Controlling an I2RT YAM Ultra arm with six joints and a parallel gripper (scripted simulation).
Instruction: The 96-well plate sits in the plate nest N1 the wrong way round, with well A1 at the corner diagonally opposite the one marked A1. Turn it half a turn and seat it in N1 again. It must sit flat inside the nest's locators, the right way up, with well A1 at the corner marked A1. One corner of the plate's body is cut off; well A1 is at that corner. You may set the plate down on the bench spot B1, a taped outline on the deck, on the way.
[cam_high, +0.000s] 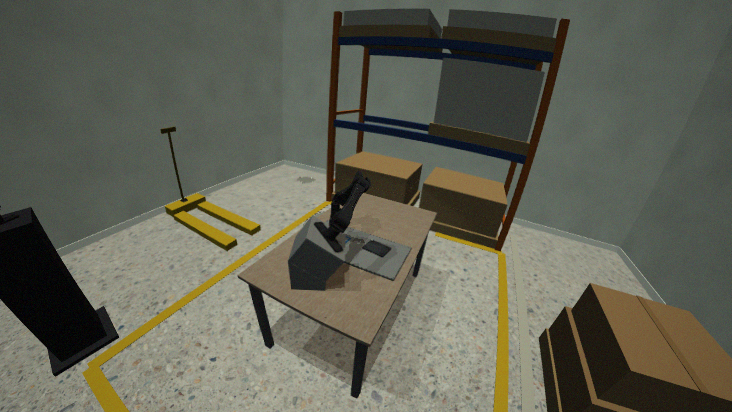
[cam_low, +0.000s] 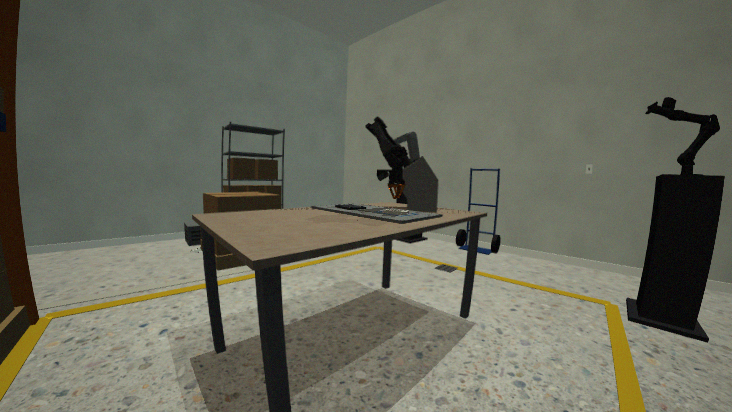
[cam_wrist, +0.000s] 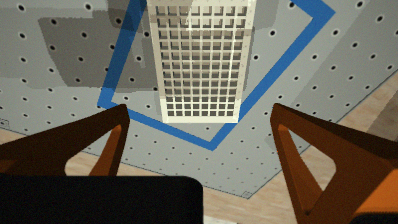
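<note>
Now: the cream 96-well plate 8 cm below my hand. Also, from my hand: dark plate nest N1: 30 cm to the right, 8 cm below, 8 cm ahead; then A1 label: 23 cm to the right, 13 cm ahead, 8 cm below.
</note>
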